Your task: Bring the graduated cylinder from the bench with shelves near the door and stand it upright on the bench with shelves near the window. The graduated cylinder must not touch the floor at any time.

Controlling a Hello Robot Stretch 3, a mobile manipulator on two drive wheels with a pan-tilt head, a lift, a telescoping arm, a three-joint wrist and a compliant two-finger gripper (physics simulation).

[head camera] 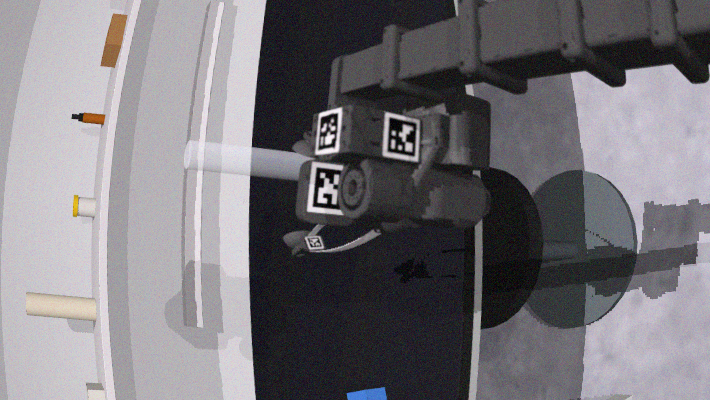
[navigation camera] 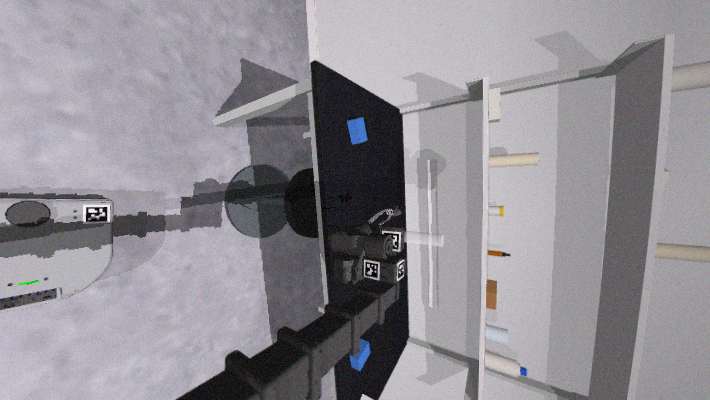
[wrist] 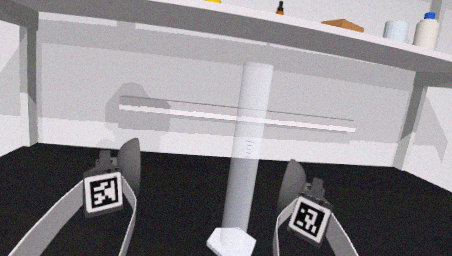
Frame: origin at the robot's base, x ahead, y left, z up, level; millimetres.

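Seen in the pictures: gripper, fingertip midpoint: (head camera: 296, 194) (wrist: 212, 168); robot's base, origin of the base link: (navigation camera: 30, 212).
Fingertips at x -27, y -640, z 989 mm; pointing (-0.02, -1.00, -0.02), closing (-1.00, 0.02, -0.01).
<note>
Pixels of each thing's middle, then the offset from my fingertips to it. "spot": a spot on its surface instead. Level surfaces: height alone.
- graduated cylinder, body centre: (head camera: 276, 164) (wrist: 244, 162) (navigation camera: 400, 236) dx -55, dy -215, dz -67 mm
- bench with shelves, its level: dz -227 mm
- brown box, surface spot: (head camera: 115, 40) (navigation camera: 490, 294) spot: dx -325, dy -515, dz +248 mm
- orange bottle, surface spot: (head camera: 93, 118) spot: dx -156, dy -606, dz +261 mm
- round disc, surface spot: (head camera: 600, 210) spot: dx -44, dy -105, dz -959 mm
The graduated cylinder (head camera: 225, 157) (navigation camera: 425, 239) (wrist: 247, 140) is clear, tall and upright on the black top of a bench with shelves (head camera: 350, 325) (navigation camera: 340, 100) (wrist: 175, 210). Its white hexagonal foot shows low in the wrist view and is hidden behind the gripper body in the head view. My gripper (head camera: 300, 194) (navigation camera: 398, 234) (wrist: 212, 168) is open over the bench top. In the wrist view the cylinder stands between the two fingers, with a gap on each side. Which of the two benches this is cannot be told from these views.
A shelf (navigation camera: 485, 200) (wrist: 150, 15) runs above the bench back, carrying a brown box (head camera: 115, 40) (navigation camera: 492, 295), an orange bottle (head camera: 93, 118) and other containers. Blue blocks (navigation camera: 357, 131) (navigation camera: 360, 355) lie on the bench. A round disc (head camera: 600, 210) (navigation camera: 250, 215) is at the front.
</note>
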